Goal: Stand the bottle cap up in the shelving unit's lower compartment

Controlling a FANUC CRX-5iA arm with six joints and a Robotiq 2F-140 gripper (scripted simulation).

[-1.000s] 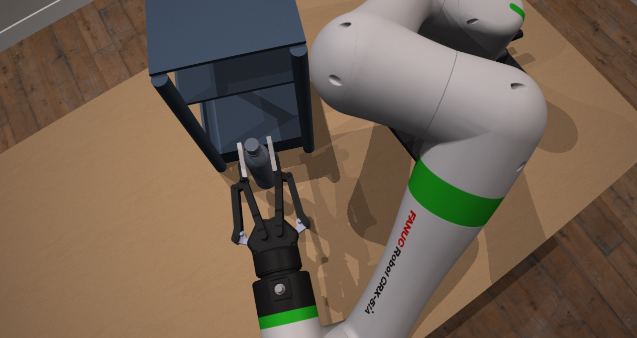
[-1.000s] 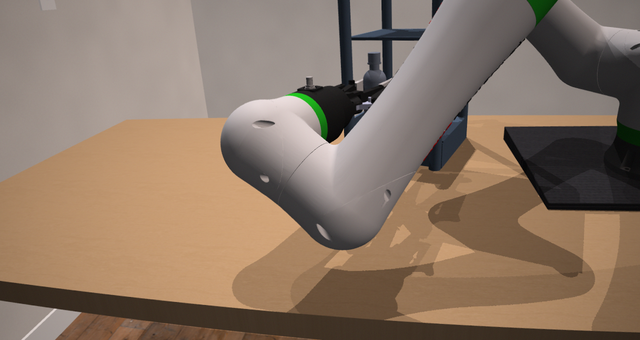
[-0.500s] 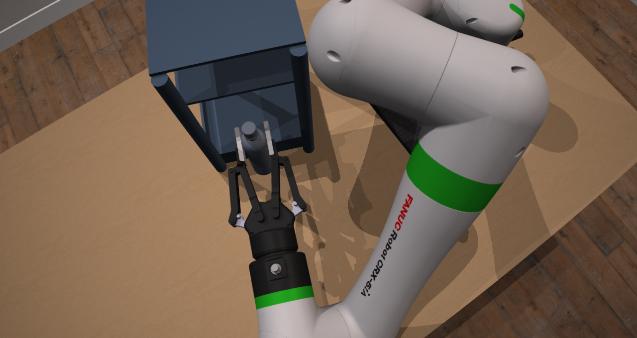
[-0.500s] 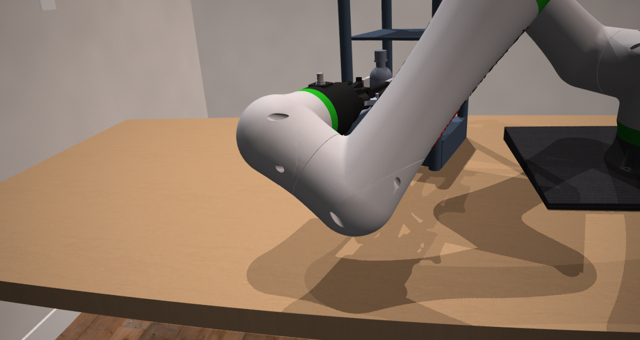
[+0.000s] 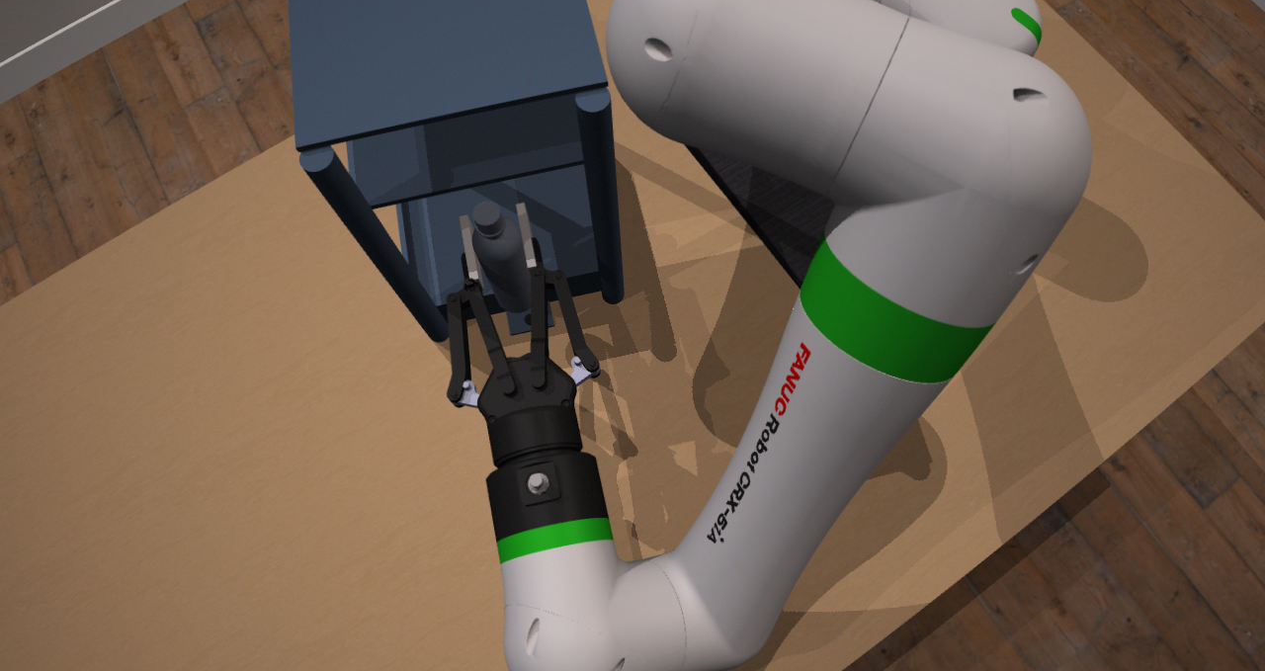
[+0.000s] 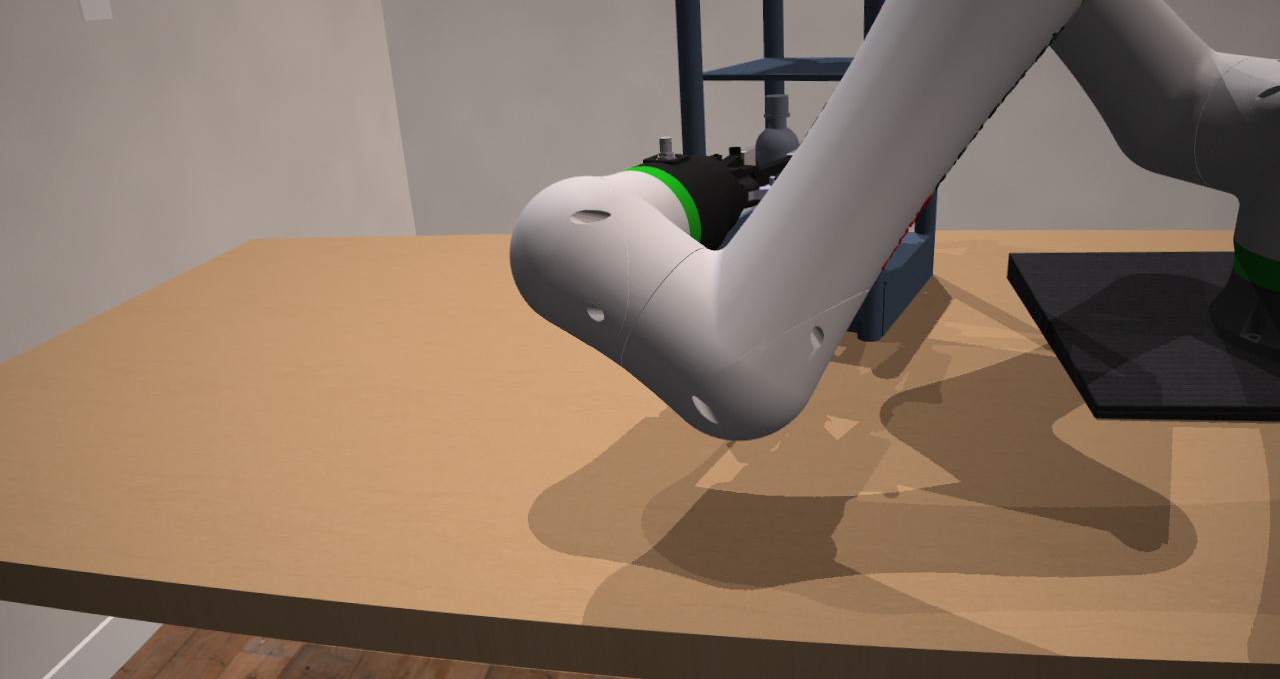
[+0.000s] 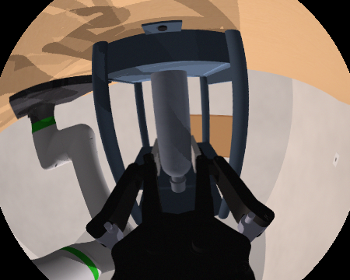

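Now: the shelving unit 120 mm to the right of my hand and 20 mm behind it. Also, from my hand: grey bottle right at my hand.
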